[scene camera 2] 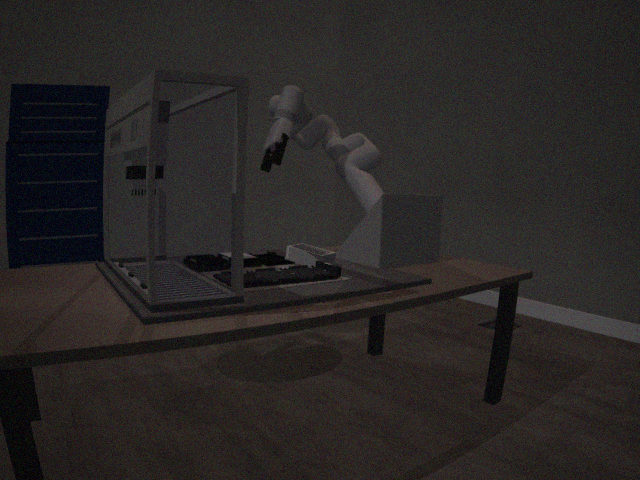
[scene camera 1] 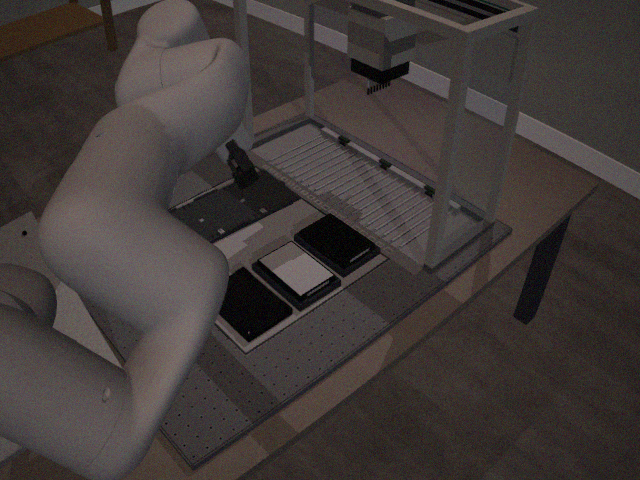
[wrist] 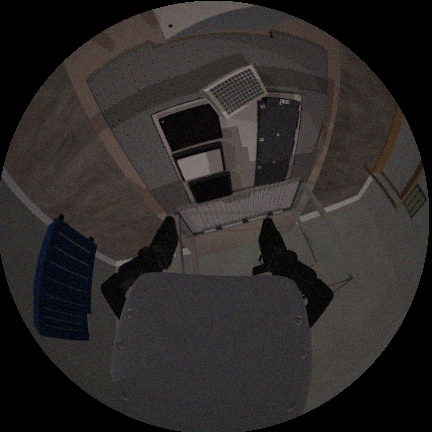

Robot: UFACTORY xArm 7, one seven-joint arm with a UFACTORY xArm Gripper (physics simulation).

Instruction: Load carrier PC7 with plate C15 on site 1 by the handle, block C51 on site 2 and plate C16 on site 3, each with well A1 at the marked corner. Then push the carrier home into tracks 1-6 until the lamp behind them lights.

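Frame: origin at the arm's base, x ahead, y left, z up, level; metres.
Seen in the pictures: gripper, fingertip midpoint: (scene camera 2: 269, 167) (scene camera 1: 234, 163) (wrist: 218, 228); arm's base, origin of the base link: (scene camera 2: 386, 221).
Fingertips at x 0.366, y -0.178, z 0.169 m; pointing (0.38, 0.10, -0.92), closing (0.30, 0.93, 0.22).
Pixels of each thing's middle, then the offset from my fingertips to it. "spot": a spot on its surface instead. Level surfaces: height alone.
- dark carrier, body centre: (scene camera 1: 220, 209) (scene camera 2: 277, 273) (wrist: 276, 147) 0.215 m left, 0.138 m ahead, 0.281 m down
- white deep-well block, body centre: (wrist: 234, 90) (scene camera 2: 310, 255) 0.123 m left, 0.068 m back, 0.266 m down
- flat black rectangle, surface spot: (scene camera 1: 253, 304) (wrist: 186, 130) spot: 0.019 m right, 0.008 m back, 0.284 m down
- white plate, body centre: (scene camera 1: 295, 270) (wrist: 200, 163) (scene camera 2: 237, 257) 0.026 m right, 0.098 m ahead, 0.276 m down
- black plate, body centre: (scene camera 1: 336, 239) (scene camera 2: 205, 260) (wrist: 211, 189) 0.033 m right, 0.211 m ahead, 0.276 m down
- pipetting head, body centre: (scene camera 1: 382, 33) (scene camera 2: 145, 145) 0.048 m left, 0.452 m ahead, 0.053 m up
- perforated base plate, its level: 0.295 m down
The dark carrier (scene camera 1: 206, 217) (scene camera 2: 279, 276) (wrist: 280, 120) lies outside the tracks (scene camera 1: 351, 180) (wrist: 240, 207), with no labware on the sites that show. A white deep-well block (scene camera 2: 310, 253) (wrist: 235, 92) lies askew between the carrier's near end and the black rectangle, and looks tilted in scene camera 2. A flat black rectangle (scene camera 1: 253, 304) (wrist: 190, 127), a white plate (scene camera 1: 299, 271) (wrist: 200, 165) and a black plate (scene camera 1: 336, 237) (wrist: 211, 186) sit in a row. Labels are unreadable. My gripper (scene camera 2: 270, 165) (wrist: 218, 228) is open and empty, high above the deck; the arm partly hides it in scene camera 1.
A clear-walled enclosure frame (scene camera 1: 442, 206) (scene camera 2: 240, 206) surrounds the tracks. A pipetting head (scene camera 1: 379, 51) hangs inside it. A perforated base plate (scene camera 1: 310, 351) lies under the row. A blue cabinet (scene camera 2: 56, 175) (wrist: 62, 280) stands by the wall. No lit lamp can be made out.
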